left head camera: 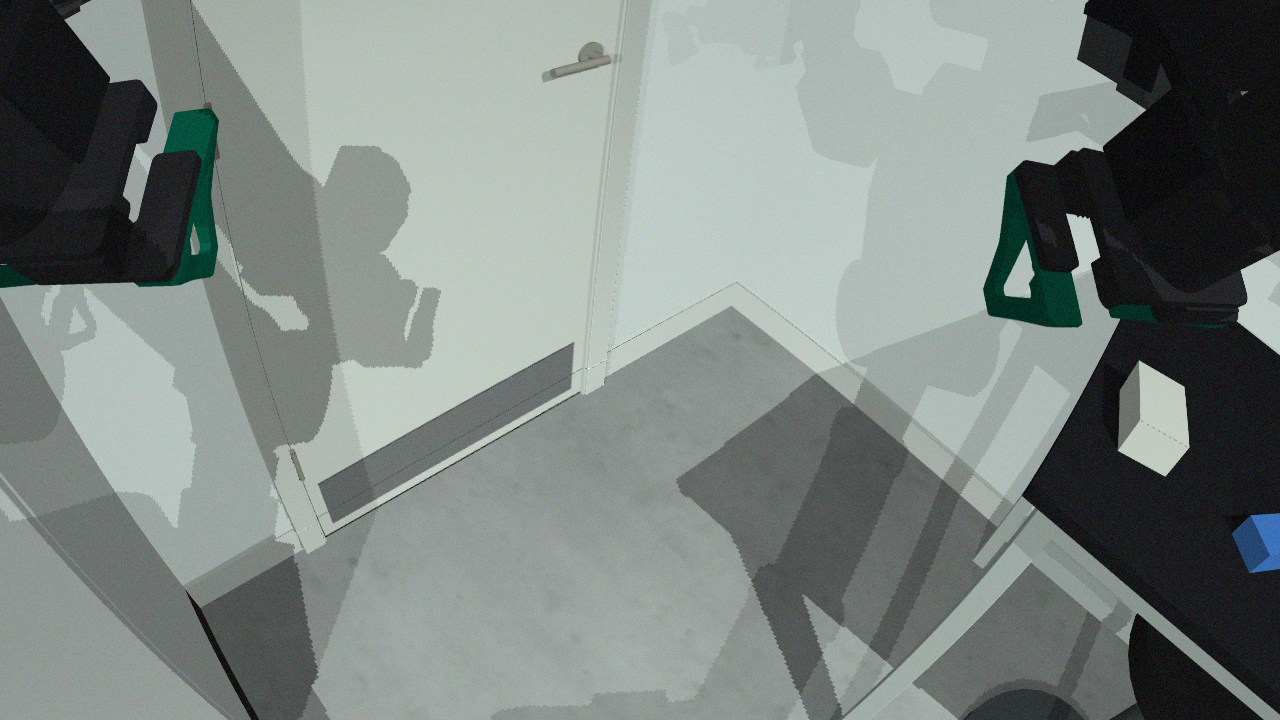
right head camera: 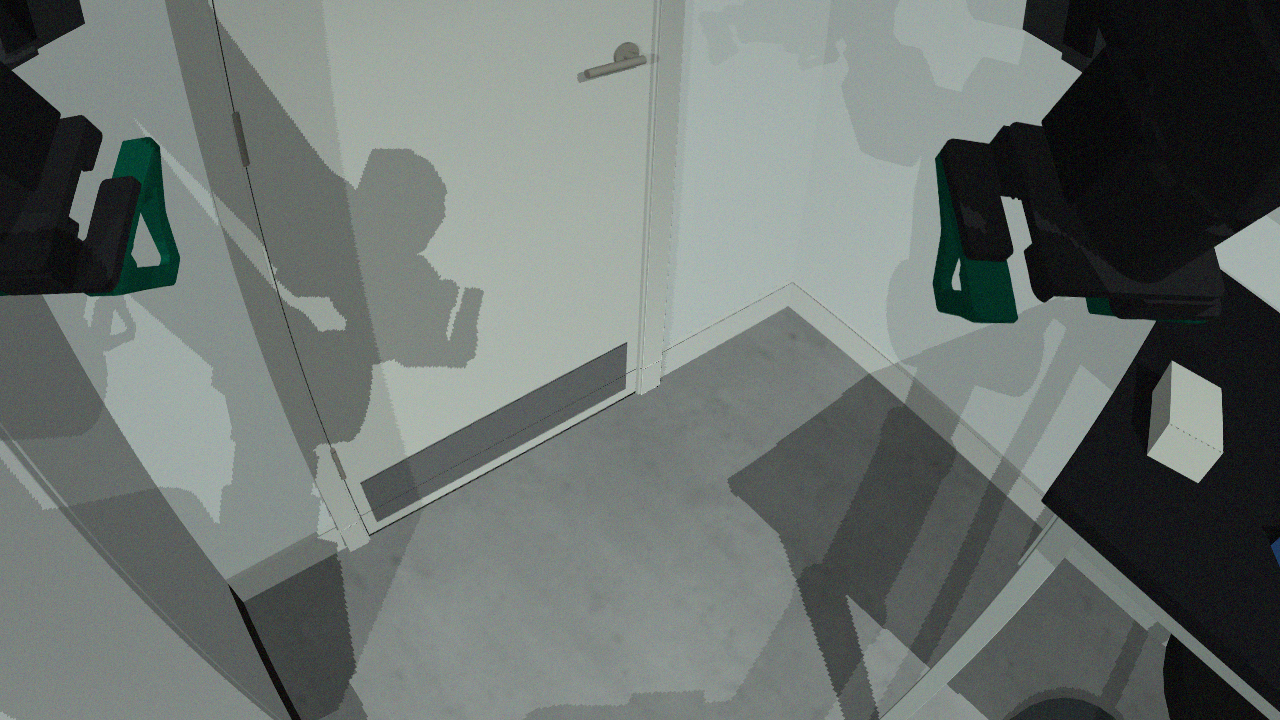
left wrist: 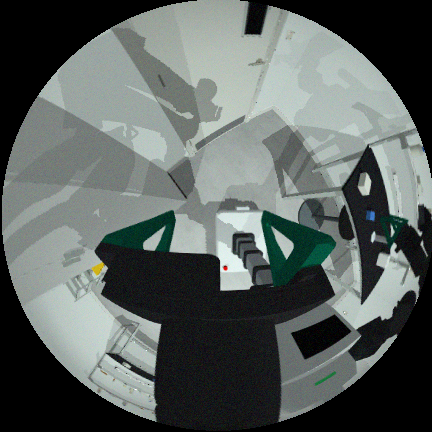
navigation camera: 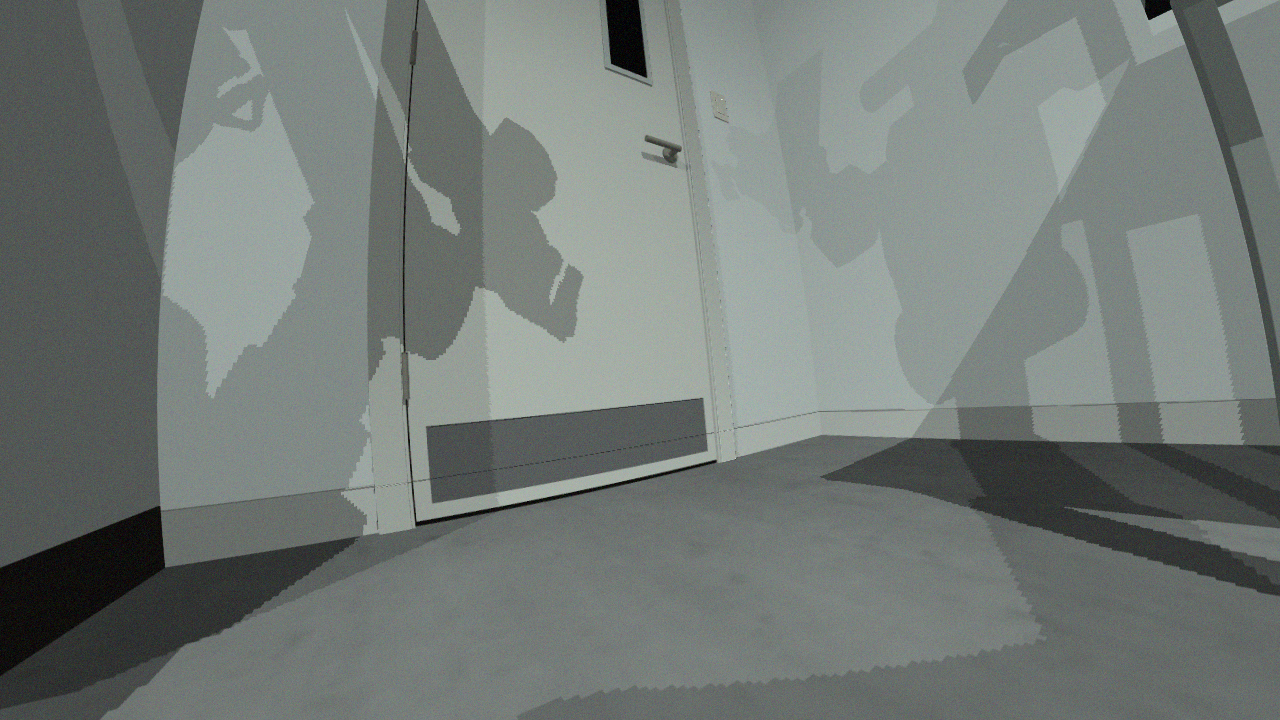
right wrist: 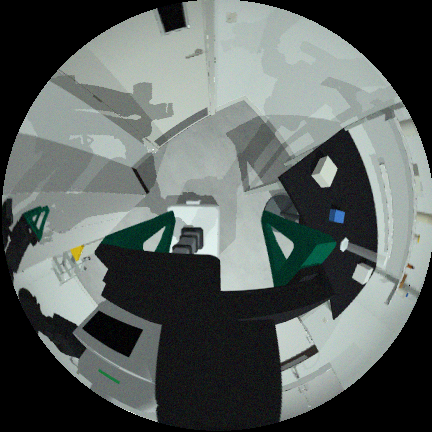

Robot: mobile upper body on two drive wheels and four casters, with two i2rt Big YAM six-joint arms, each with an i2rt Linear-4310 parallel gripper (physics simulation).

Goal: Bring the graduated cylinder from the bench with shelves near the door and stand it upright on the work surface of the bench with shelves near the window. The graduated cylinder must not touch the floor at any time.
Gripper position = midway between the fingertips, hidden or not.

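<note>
Left gripper (left head camera: 132, 265), (right head camera: 109, 275), (left wrist: 217, 214), (right wrist: 44, 207); right gripper (right head camera: 1019, 298), (left head camera: 1053, 303), (left wrist: 385, 216), (right wrist: 217, 214). The scene includes a door (right head camera: 429, 216), (left head camera: 409, 209), (left wrist: 203, 74), (navigation camera: 540, 242), (right wrist: 146, 83). Also present: a white box (right head camera: 1186, 426), a white cabinets with a sink (right wrist: 294, 344) and a tall cabinet (navigation camera: 98, 98).
</note>
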